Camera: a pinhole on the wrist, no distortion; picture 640 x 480 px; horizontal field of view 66.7 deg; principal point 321.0 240.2 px. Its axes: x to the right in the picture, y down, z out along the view. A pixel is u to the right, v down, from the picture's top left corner.
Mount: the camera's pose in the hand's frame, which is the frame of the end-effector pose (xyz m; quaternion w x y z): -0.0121 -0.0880 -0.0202 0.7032 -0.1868 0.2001 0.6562
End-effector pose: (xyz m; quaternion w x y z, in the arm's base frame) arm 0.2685 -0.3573 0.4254 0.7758 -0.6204 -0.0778 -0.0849
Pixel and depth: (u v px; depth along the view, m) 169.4 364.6 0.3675
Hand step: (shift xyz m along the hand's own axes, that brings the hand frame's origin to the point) -0.0993 0.0144 0.3525
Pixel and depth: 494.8 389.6 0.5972
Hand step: -0.1610 0.4194 0.3751
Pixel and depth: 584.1 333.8 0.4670
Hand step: -0.0700 0.3778 0.2437
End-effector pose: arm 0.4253 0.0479 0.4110 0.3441 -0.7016 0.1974 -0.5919
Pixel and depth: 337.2 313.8 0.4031
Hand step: -0.0576 0.1394 0.3154
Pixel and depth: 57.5 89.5 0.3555
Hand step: 0.0994 -0.0722 0.3835
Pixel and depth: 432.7 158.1 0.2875
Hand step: 0.0506 0.1157 0.1894
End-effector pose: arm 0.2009 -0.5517 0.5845 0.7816 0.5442 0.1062 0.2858
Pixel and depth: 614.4 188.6 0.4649
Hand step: 0.0705 0.3907 0.2273
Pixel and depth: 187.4 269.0 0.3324
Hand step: -0.0251 0.0105 0.3105
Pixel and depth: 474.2 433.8 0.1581
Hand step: -0.0662 0.0416 0.0880
